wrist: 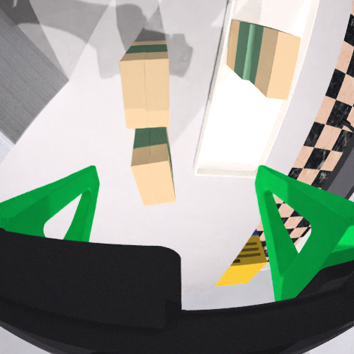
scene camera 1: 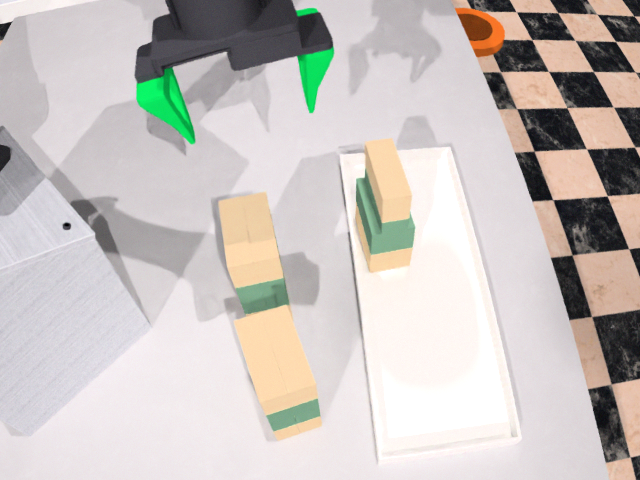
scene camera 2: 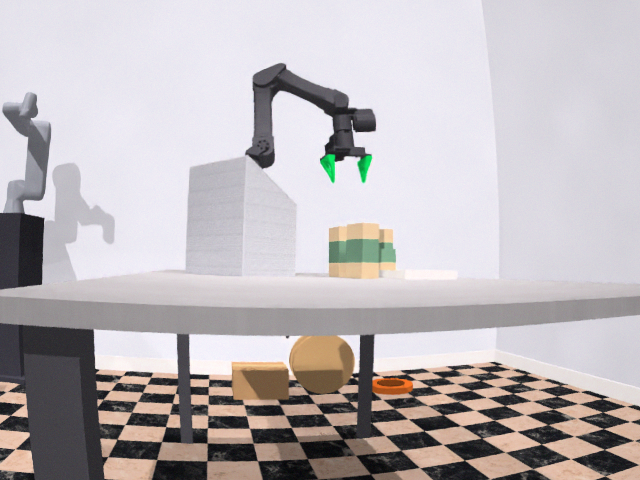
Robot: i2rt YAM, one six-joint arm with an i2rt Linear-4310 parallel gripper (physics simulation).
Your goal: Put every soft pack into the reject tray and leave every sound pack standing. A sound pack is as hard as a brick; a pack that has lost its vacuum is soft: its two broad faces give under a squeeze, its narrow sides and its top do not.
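My gripper is open wide and empty, high above the table and the packs. One tan pack with a green band stands upright on the table beside the tray. A second such pack stands close in front of it, turned slightly. A third pack stands upright inside the white reject tray, at its far end; its top is narrower than its green middle. The packs' lower parts are partly hidden.
A large grey block stands left of the packs and bears the arm. The tray lies near the right table edge. A yellow object with dark lines shows at the lower right of the wrist view. An orange ring lies on the floor.
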